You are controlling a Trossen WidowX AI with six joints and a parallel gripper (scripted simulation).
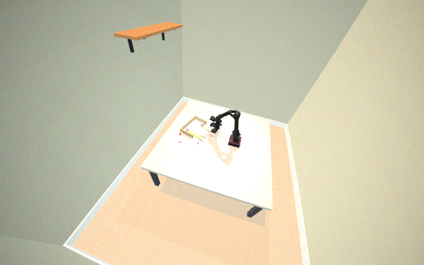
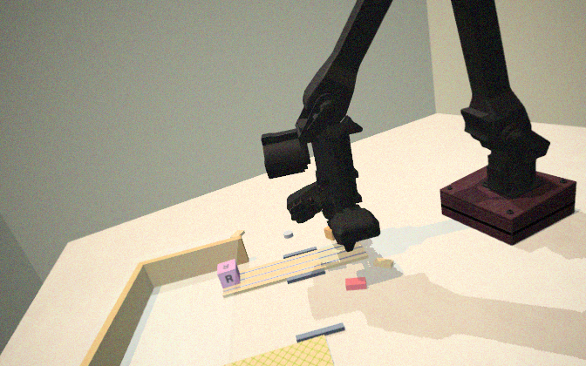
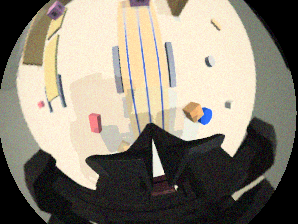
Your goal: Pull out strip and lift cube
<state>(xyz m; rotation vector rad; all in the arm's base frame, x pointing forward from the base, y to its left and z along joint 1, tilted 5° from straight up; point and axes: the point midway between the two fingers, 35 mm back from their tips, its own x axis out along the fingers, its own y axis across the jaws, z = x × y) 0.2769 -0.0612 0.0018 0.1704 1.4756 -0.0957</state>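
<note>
My gripper tip is 7 cm to the left of the orange cube. The rest, counted from my gripper tip: blue disc: 10 cm to the right, 2 cm behind.
</note>
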